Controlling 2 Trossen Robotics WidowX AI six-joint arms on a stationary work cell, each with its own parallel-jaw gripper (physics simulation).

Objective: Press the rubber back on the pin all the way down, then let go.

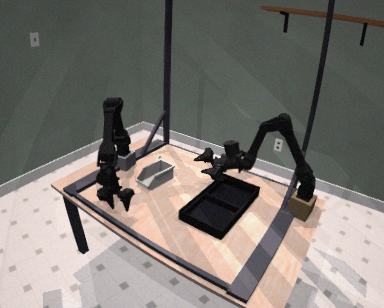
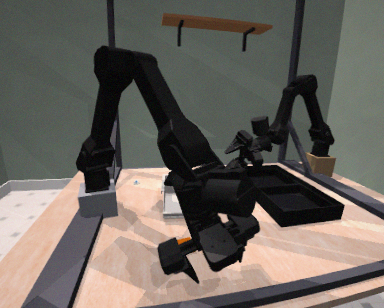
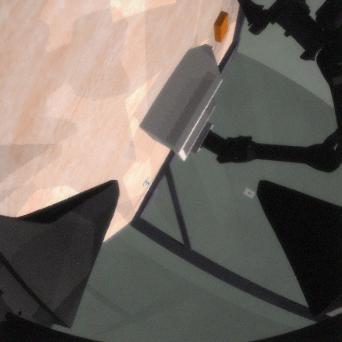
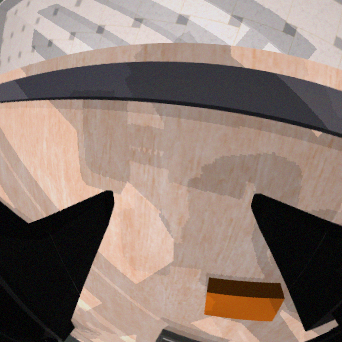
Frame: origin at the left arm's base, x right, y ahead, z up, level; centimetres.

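Seen in the pictures: left gripper, fingertip midpoint: (image 1: 197,165) (image 2: 224,161) (image 3: 189,187); right gripper, fingertip midpoint: (image 1: 120,210) (image 2: 219,271) (image 4: 184,199); left arm's base at its link origin: (image 1: 304,196) (image 2: 319,155); right arm's base at its link origin: (image 1: 123,153) (image 2: 97,187) (image 3: 205,137).
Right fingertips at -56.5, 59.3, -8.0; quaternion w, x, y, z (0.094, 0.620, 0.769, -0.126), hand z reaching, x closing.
Offsets run from my right fingertips to a thing's top centre, as dx, dy, dz. "*": to the spot under its first point.
A tiny pale blue item {+47.0, +24.7, -0.4} (image 1: 160,158) (image 2: 136,182) (image 3: 146,183) lies on the table beyond the grey bin; it may be the pin with its rubber back, but it is too small to tell, or to tell how the back sits. My right gripper (image 1: 119,207) (image 2: 219,272) (image 4: 184,199) is open and empty, pointing down above the table near its front edge, away from that item. My left gripper (image 1: 198,165) (image 2: 228,159) (image 3: 189,187) is open and empty in the air by the black tray's far end.
The grey bin {* +28.7, +3.4, +2.7} (image 1: 162,177) (image 2: 172,216) (image 3: 180,102) stands between the arms. An orange block {+8.0, +7.7, +0.2} (image 2: 184,241) (image 3: 221,27) (image 4: 244,306) lies on the table near my right gripper. A black two-compartment tray {+35.2, -28.9, +3.7} (image 1: 200,226) (image 2: 312,215) lies toward the left arm's side. Dark frame beams edge the table.
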